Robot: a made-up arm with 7 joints.
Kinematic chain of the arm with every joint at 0, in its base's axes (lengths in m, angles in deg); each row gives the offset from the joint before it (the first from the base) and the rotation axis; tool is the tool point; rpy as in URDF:
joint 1: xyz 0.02 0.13 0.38 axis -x
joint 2: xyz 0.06 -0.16 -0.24 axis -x
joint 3: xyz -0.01 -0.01 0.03 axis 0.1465 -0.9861 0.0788
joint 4: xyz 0 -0.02 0.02 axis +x
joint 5: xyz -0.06 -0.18 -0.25 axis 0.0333 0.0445 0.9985
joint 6: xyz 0.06 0 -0.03 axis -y
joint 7: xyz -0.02 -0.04 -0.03 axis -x
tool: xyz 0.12 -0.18 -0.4 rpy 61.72 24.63 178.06
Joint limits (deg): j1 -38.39..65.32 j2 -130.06..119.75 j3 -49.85..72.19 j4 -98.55..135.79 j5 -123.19..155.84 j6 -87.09..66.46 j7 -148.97..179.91
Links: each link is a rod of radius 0.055 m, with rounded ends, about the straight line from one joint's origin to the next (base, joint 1, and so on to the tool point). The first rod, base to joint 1, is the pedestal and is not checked.
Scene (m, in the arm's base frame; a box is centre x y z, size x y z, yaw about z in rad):
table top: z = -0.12
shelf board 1: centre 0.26 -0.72 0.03 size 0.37 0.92 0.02 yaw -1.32
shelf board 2: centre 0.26 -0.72 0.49 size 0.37 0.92 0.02 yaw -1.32
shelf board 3: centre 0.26 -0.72 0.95 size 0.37 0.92 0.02 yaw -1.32
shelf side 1: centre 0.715 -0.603 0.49 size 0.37 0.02 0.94 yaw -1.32
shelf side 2: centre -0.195 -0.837 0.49 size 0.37 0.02 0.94 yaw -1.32
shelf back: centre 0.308 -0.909 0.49 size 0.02 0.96 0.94 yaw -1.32
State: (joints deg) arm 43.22 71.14 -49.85 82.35 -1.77 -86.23 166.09
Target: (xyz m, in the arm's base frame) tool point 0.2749 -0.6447 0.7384
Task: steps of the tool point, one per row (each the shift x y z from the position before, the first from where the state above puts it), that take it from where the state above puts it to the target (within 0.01 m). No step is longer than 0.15 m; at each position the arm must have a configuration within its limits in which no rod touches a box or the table.
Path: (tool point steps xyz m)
1: 0.0472 0.0837 0.0489
2: 0.0318 0.0989 0.0209
3: 0.0071 0.0985 0.0094
4: -0.0129 0.0832 0.0113
5: 0.0201 -0.0509 0.0703
6: 0.0036 -0.0333 0.0793
7: -0.0135 -0.0189 0.0802
8: -0.0299 -0.0088 0.0743
9: -0.0437 -0.0036 0.0631
10: 0.0393 -0.1303 0.0172
11: 0.0242 -0.1175 -0.0171

